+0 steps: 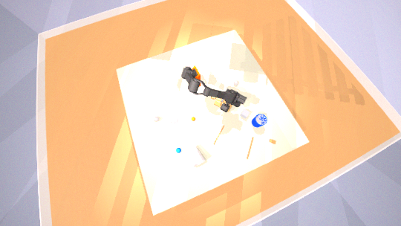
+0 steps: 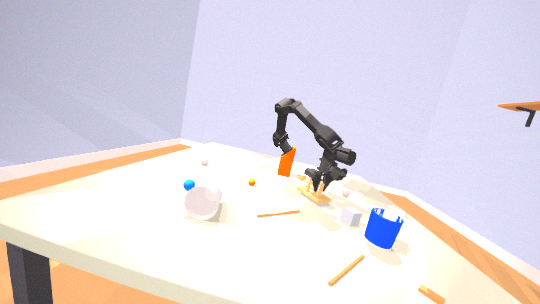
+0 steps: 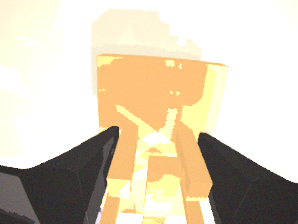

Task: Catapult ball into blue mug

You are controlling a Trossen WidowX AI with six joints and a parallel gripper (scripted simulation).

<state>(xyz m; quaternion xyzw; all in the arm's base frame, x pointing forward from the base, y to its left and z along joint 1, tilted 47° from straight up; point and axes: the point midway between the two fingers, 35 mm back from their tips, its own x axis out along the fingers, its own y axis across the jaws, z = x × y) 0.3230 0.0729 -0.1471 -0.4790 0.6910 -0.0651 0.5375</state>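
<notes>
Right now my gripper tip is 300 mm to the left of the orange ball, 30 mm above it and 10 mm past it. The rest, counted from my gripper tip: grey cube 130 mm ahead, 110 mm to the left, 20 mm below; blue mug 230 mm ahead, 160 mm to the left, 20 mm below; wooden catapult 60 mm behind, 30 mm to the right, 20 mm above.
</notes>
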